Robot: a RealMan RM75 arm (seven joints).
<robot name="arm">
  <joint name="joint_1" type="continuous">
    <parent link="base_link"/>
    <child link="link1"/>
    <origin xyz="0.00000 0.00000 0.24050"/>
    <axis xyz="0 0 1"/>
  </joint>
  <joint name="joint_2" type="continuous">
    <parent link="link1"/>
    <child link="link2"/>
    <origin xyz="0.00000 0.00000 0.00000"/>
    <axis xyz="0 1 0"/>
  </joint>
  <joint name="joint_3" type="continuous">
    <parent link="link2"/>
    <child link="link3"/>
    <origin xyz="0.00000 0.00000 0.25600"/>
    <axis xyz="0 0 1"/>
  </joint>
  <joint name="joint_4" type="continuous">
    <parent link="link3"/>
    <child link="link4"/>
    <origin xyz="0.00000 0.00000 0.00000"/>
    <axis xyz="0 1 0"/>
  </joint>
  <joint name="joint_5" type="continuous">
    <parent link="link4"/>
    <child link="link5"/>
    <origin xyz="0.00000 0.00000 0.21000"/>
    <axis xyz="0 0 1"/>
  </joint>
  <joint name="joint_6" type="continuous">
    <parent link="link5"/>
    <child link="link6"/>
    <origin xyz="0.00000 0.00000 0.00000"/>
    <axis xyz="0 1 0"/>
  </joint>
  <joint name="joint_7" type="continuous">
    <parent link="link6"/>
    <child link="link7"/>
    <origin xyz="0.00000 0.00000 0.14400"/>
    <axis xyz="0 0 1"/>
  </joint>
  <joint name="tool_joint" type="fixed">
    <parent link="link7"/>
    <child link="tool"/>
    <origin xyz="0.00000 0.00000 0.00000"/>
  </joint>
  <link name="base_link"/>
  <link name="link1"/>
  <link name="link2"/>
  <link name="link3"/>
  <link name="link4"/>
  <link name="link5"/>
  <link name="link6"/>
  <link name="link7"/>
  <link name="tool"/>
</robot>
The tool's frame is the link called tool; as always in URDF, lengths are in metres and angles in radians. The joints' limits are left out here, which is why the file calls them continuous.
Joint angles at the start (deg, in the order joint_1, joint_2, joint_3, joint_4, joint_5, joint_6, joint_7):
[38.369, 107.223, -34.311, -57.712, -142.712, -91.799, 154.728]
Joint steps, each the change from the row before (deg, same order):
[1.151, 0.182, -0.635, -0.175, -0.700, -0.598, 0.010]
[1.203, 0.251, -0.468, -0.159, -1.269, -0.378, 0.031]
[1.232, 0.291, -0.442, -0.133, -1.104, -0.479, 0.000]
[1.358, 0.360, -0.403, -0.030, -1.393, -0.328, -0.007]
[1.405, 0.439, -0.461, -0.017, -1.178, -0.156, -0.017]
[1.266, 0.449, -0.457, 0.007, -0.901, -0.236, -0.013]
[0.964, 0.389, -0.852, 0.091, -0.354, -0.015, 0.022]
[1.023, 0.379, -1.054, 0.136, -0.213, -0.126, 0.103]
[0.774, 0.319, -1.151, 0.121, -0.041, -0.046, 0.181]
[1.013, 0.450, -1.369, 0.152, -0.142, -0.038, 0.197]
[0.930, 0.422, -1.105, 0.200, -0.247, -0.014, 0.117]
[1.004, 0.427, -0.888, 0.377, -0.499, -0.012, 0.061]
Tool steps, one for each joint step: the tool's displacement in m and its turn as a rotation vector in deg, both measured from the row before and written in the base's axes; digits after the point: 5 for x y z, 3 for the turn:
[-0.00781, 0.00365, -0.00293, -1.217, -0.719, 1.053]
[-0.00659, 0.00366, -0.00276, -1.047, -1.110, 0.748]
[-0.00727, 0.00347, -0.00315, -1.108, -0.921, 0.858]
[-0.00727, 0.00381, -0.00362, -1.082, -1.111, 0.793]
[-0.00826, 0.00423, -0.00419, -0.954, -0.978, 0.992]
[-0.00802, 0.00341, -0.00444, -0.986, -0.724, 0.965]
[-0.00727, 0.00282, -0.00497, -0.953, -0.579, 1.009]
[-0.00818, 0.00261, -0.00557, -1.167, -0.553, 1.090]
[-0.00681, 0.00185, -0.00522, -1.050, -0.522, 0.906]
[-0.00863, 0.00215, -0.00670, -1.287, -0.689, 1.153]
[-0.00737, 0.00170, -0.00600, -1.122, -0.655, 0.992]
[-0.00671, 0.00155, -0.00598, -1.124, -0.721, 0.841]

